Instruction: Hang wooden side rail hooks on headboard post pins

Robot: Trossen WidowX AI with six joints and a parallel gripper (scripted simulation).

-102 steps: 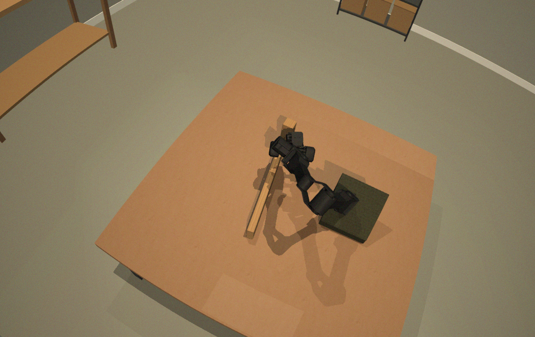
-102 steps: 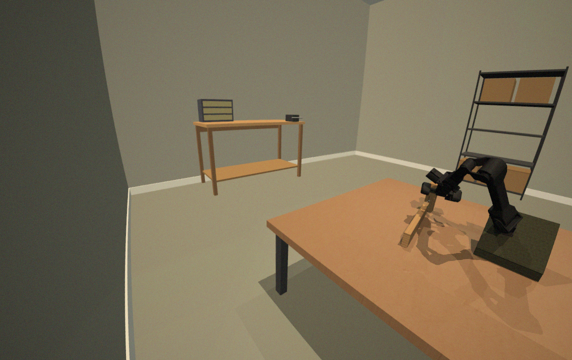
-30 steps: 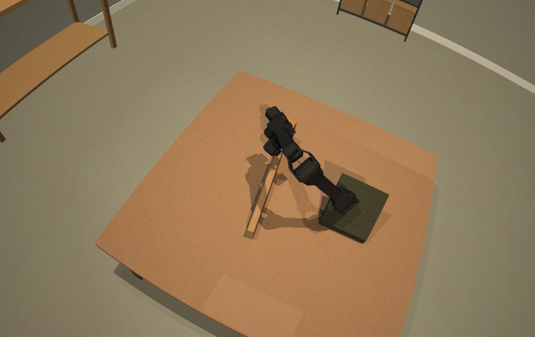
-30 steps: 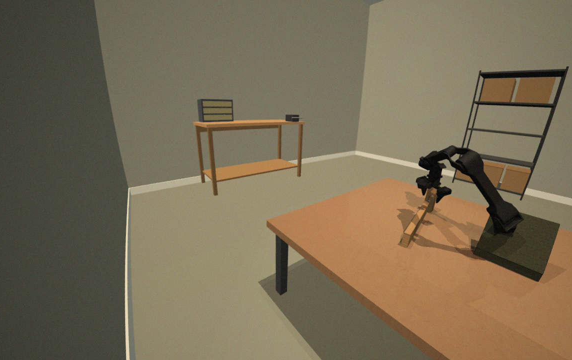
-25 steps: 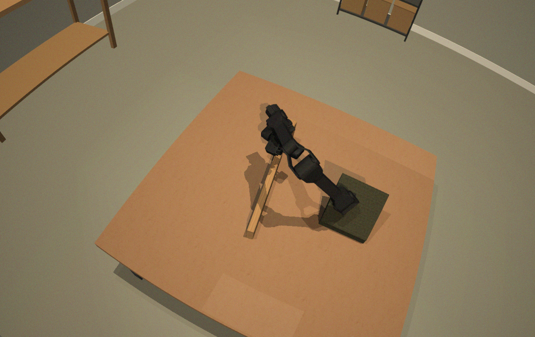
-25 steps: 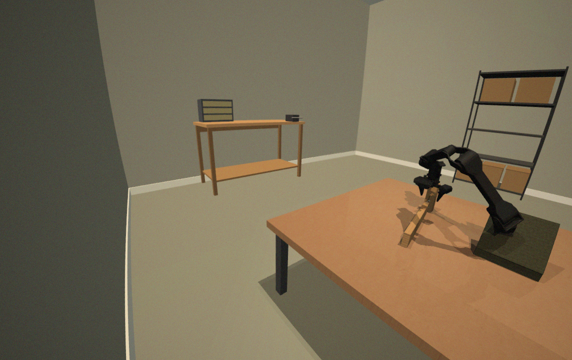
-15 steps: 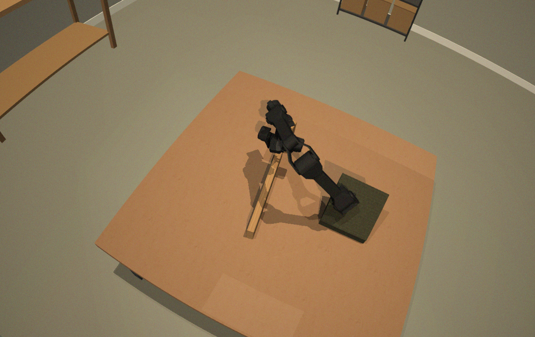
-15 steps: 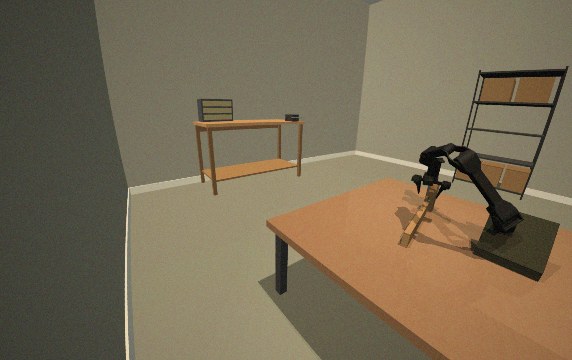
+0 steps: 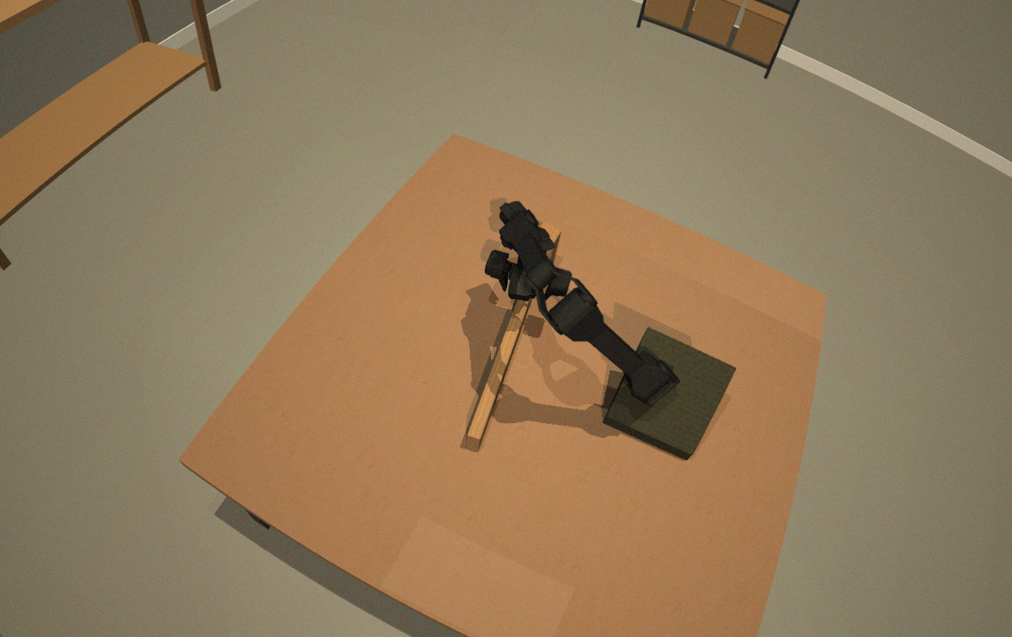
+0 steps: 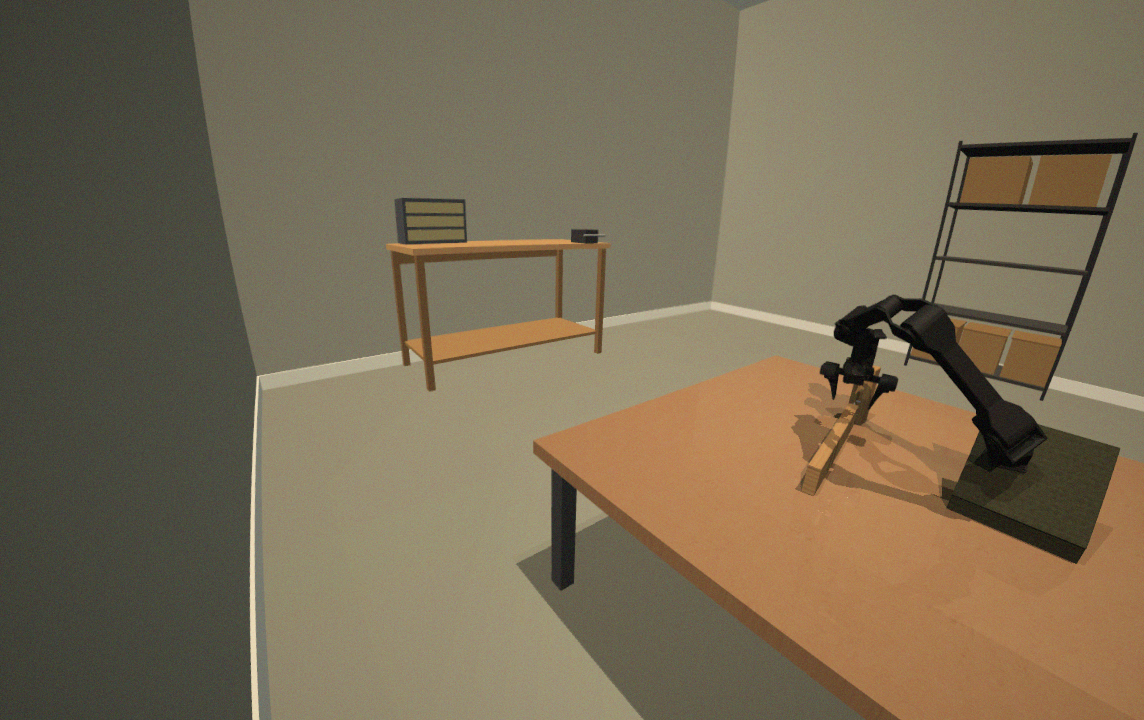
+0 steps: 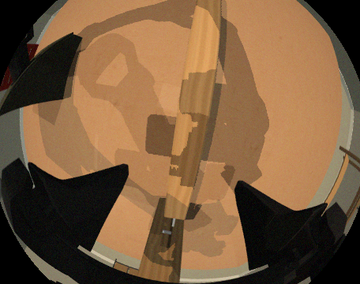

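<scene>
The wooden headboard post lies 140 mm to the right of my gripper tip and 20 mm below it.
</scene>
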